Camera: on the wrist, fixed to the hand. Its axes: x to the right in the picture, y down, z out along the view.
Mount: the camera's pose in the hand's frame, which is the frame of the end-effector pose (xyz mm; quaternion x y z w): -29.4 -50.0 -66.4 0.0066 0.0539 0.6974 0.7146
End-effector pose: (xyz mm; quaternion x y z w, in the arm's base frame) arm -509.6 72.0 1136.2 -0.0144 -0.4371 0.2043 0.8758
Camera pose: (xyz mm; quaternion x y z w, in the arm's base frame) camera -456.8 25.5 1083.1 -0.3204 -0.2538 0.7589 0.5070
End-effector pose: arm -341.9 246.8 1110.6 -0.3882 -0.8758 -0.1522 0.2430
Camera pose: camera -342.1 166.1 1146.2 -0.8784 -0.3430 0.0456 0.3296
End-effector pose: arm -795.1 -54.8 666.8 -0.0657 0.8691 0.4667 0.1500
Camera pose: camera -767.8 -138.5 671.2 -0.5350 -0.6781 -0.4289 0.2647
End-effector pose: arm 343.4 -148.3 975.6 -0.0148 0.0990 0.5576 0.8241
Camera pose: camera 369.2 -203.1 911.5 0.0339 0.1292 0.9717 0.1948
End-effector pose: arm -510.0 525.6 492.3 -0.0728 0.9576 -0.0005 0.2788
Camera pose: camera -514.0 477.6 566.2 0.6177 0.7501 0.1838 0.1484
